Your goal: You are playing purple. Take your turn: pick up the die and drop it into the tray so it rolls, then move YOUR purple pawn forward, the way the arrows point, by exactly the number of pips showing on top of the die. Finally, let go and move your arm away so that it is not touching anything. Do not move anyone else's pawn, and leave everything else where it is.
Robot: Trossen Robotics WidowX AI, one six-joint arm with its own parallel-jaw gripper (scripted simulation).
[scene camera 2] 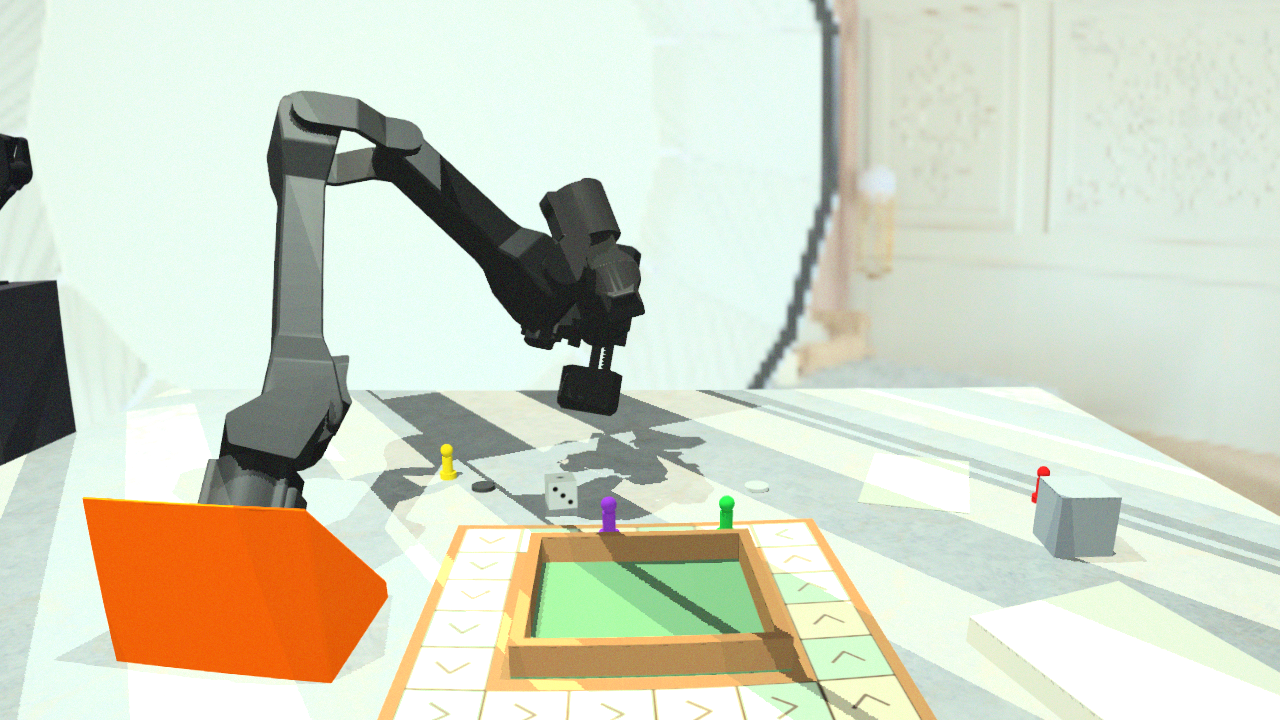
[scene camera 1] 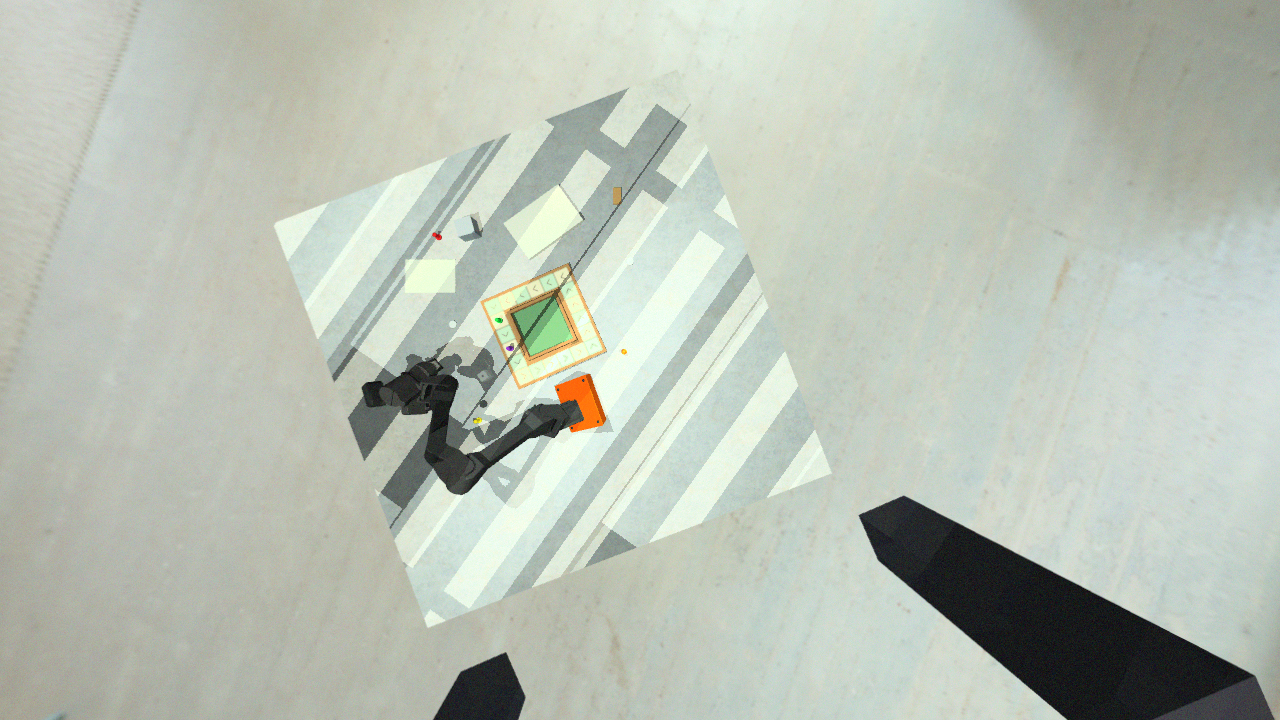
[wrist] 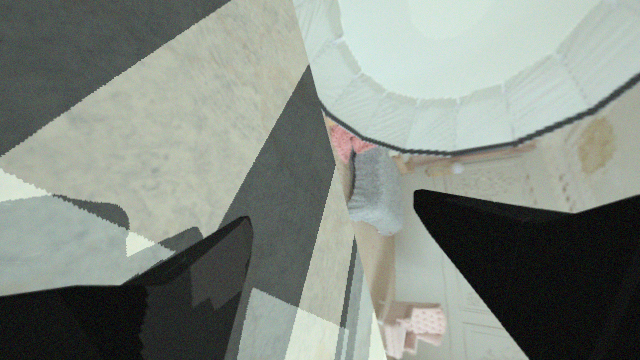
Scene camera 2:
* my gripper
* die
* grey cube
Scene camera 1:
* my gripper
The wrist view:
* my gripper
